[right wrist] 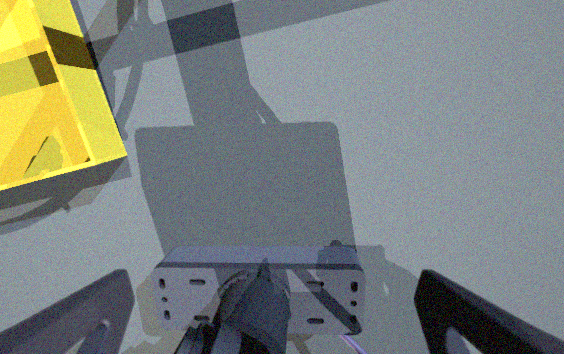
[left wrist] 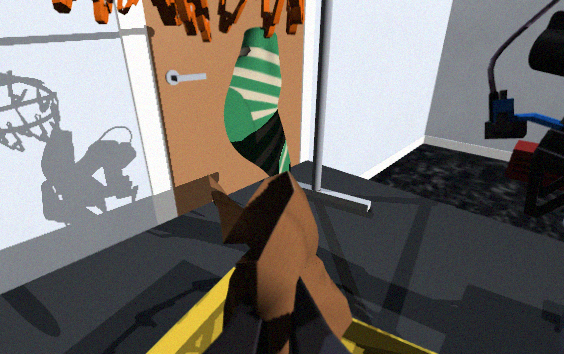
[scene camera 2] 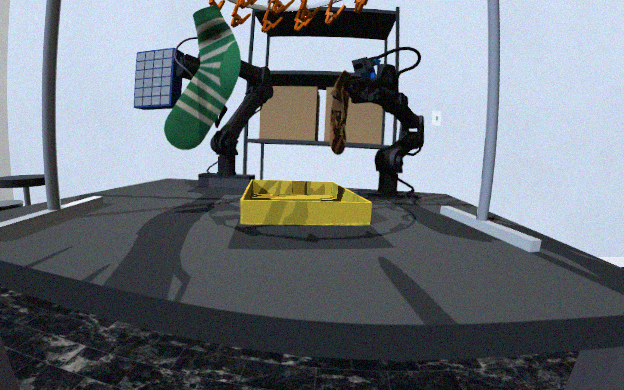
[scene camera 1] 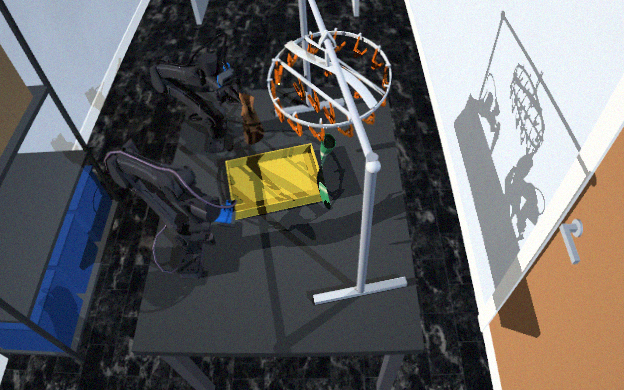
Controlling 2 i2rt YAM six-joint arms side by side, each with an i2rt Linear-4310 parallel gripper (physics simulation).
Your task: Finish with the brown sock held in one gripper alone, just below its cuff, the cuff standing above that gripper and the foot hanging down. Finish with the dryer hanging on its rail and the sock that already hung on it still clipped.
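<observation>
My left gripper is shut on the brown sock. A short, creased end stands slightly above the fingers, and the long part with the rounded end hangs down in scene camera 2. In the left wrist view the fabric is folded around the fingertips. My right gripper is open and empty, pointing down beside the tray. The dryer hangs on its rail. The green striped sock hangs from its orange clips; its toe points down.
A yellow tray stands on the table between the arms and the green sock. The rail's post stands on a white foot. Several orange clips ring the dryer above the tray.
</observation>
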